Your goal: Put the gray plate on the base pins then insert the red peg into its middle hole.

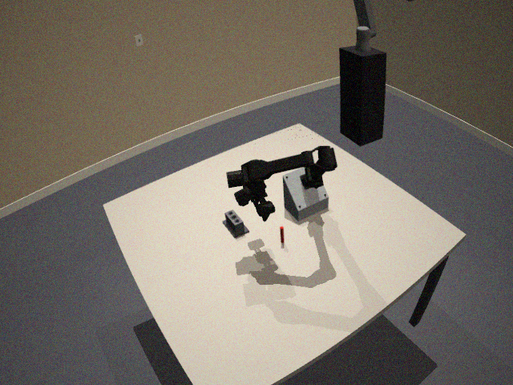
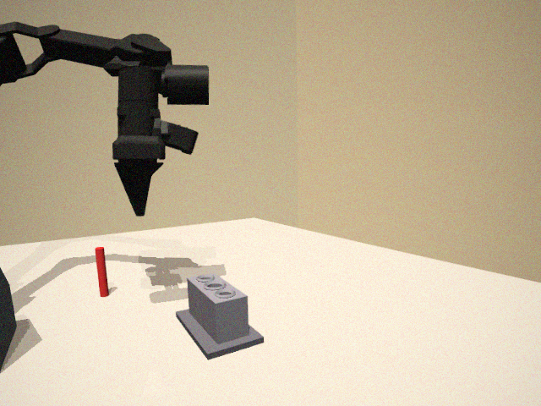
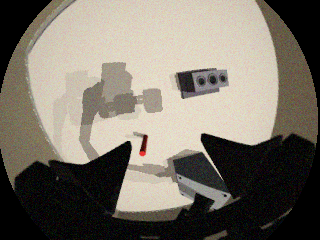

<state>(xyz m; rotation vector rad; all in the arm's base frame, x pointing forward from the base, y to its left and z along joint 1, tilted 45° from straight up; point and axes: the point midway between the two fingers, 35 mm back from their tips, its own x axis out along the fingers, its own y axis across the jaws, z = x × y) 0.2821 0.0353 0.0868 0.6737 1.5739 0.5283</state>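
Right now my gripper tip is 10 cm above the red peg, 6 cm to the right of it and 6 cm past it. The rest, counted from my gripper tip: gray plate 13 cm to the right, 9 cm below, 7 cm ahead.
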